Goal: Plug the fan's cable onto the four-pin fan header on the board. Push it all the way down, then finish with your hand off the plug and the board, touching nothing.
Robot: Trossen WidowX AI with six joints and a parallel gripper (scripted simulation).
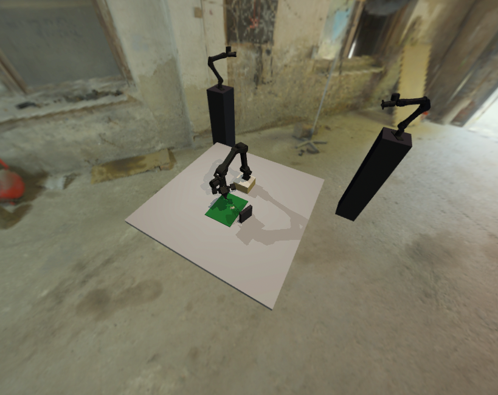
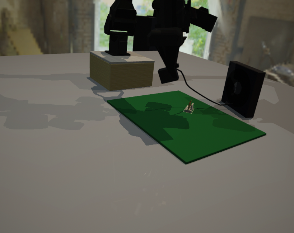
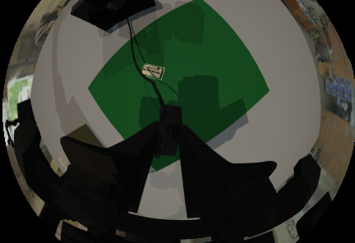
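Now: gripper tip 2 cm short of the green board, 3 cm to the right of it and 12 cm above it. The rest, counted from my gripper tip: four-pin header: 7 cm to the left, 11 cm below; black fan plug: 1 cm behind, 1 cm to the right, 1 cm below; black fan: 4 cm ahead, 20 cm to the left, 5 cm below.
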